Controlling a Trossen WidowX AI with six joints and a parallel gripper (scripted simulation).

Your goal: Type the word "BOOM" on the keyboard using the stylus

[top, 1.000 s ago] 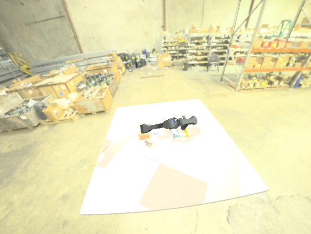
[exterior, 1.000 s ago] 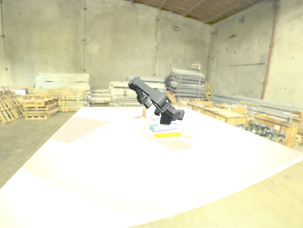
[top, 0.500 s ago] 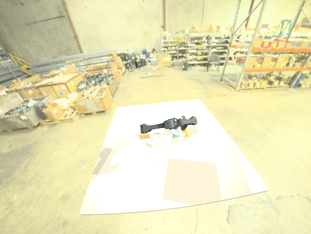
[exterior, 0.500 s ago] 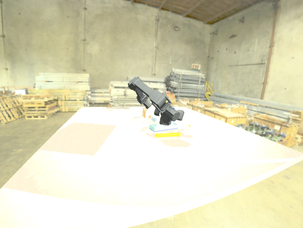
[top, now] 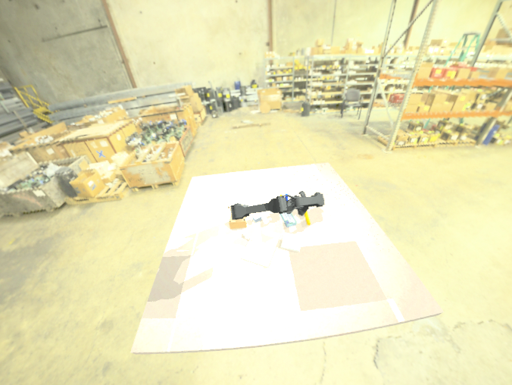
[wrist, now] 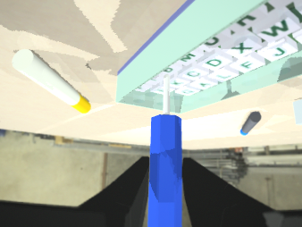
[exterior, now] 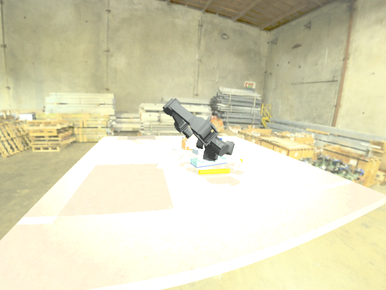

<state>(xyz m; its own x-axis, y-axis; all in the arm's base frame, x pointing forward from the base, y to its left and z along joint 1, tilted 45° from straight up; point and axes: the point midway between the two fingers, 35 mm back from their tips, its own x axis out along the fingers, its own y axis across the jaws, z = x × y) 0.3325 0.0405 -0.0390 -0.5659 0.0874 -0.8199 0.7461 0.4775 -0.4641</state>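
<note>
My gripper tip is now 120 mm short of the yellow marker, 80 mm to the left of it and 60 mm above it. The rest, counted from my gripper tip: thin white tip (50 mm below); then yellow-and-white pen (120 mm to the left, 70 mm below, 20 mm ahead); then blue stylus (10 mm below).
</note>
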